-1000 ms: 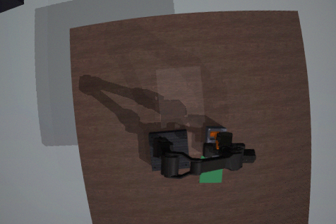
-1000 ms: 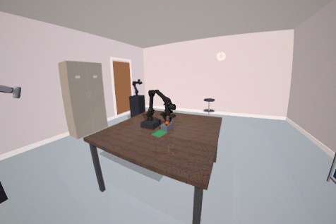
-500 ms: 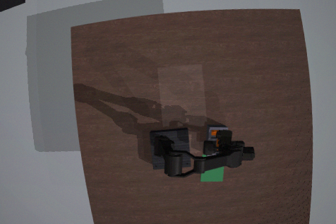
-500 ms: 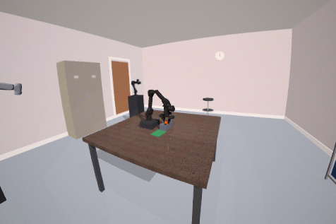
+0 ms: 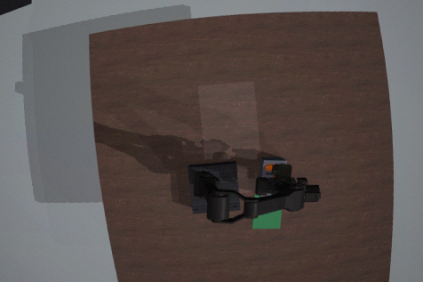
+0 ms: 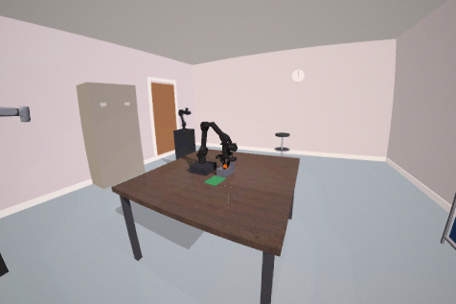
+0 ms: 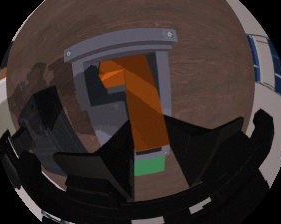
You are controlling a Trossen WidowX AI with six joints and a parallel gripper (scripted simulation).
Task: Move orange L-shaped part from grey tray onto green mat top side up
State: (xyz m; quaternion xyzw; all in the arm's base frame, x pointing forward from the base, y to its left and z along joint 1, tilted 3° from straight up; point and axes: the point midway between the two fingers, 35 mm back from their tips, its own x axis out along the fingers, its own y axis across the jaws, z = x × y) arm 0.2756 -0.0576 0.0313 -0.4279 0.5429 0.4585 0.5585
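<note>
Right now my gripper tip is 50 mm past the green mat, 140 mm to the left of it and 80 mm above it. Round my gripper tip: orange L-shaped part: 10 mm behind, 40 mm to the left, 30 mm below.
</note>
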